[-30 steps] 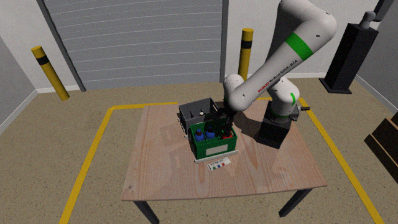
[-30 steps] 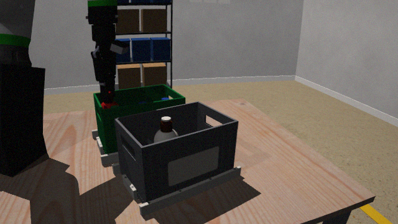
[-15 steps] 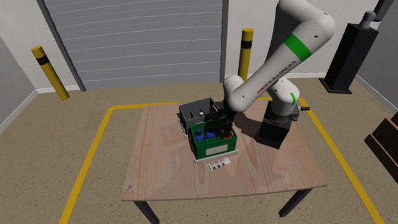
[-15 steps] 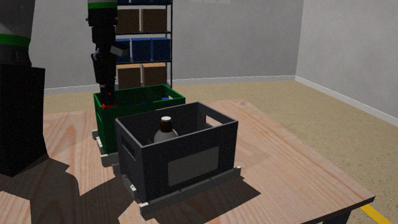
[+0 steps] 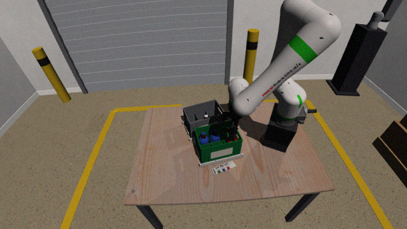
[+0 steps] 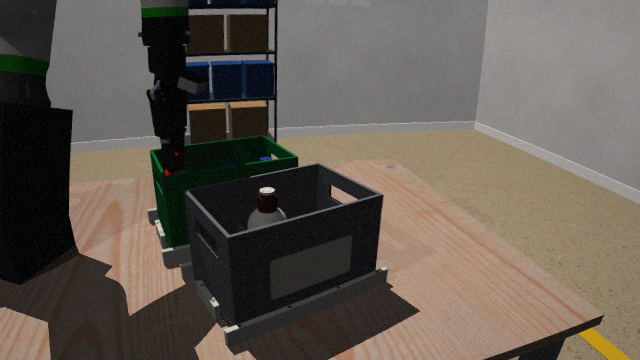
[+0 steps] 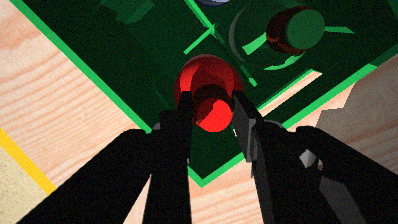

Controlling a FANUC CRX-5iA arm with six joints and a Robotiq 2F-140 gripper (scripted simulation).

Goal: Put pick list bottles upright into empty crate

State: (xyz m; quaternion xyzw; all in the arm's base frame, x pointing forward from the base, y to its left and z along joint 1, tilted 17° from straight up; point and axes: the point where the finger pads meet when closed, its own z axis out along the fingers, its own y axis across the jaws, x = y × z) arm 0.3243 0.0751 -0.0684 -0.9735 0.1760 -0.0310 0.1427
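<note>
My hand is 80 mm above the red-label bottle. Also, from my hand: green-label bottle: 30 mm ahead, 80 mm to the right, 100 mm below; blue-label bottle: 200 mm ahead, 20 mm to the right, 100 mm below; green crate: 100 mm ahead, 10 mm to the right, 100 mm below.
</note>
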